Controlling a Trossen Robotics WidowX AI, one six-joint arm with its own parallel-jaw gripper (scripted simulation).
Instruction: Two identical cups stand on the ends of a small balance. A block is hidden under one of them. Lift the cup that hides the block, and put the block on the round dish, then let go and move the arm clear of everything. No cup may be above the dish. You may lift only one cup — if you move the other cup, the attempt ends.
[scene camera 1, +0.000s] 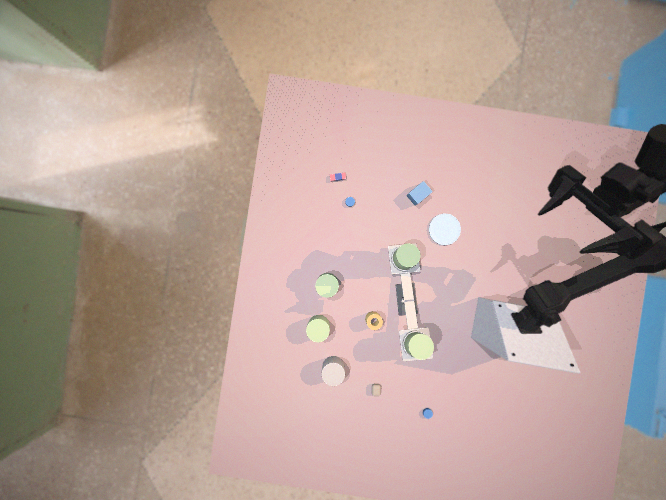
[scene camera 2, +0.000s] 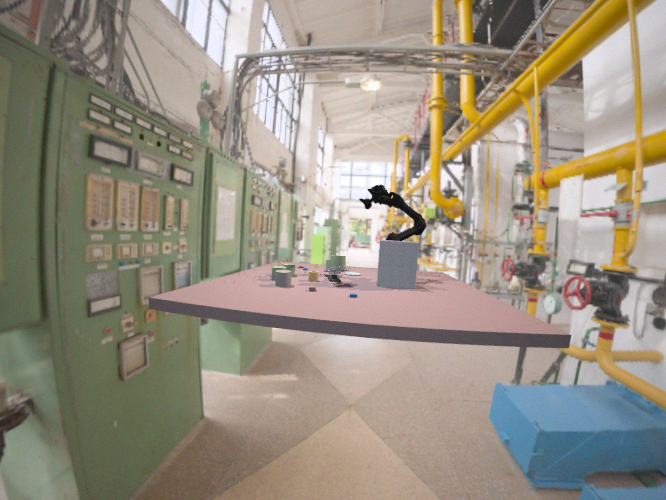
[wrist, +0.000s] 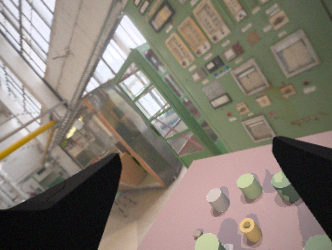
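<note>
Wrist view: my gripper, open, holding nothing. Also here: a balance, a pale blue dish.
</note>
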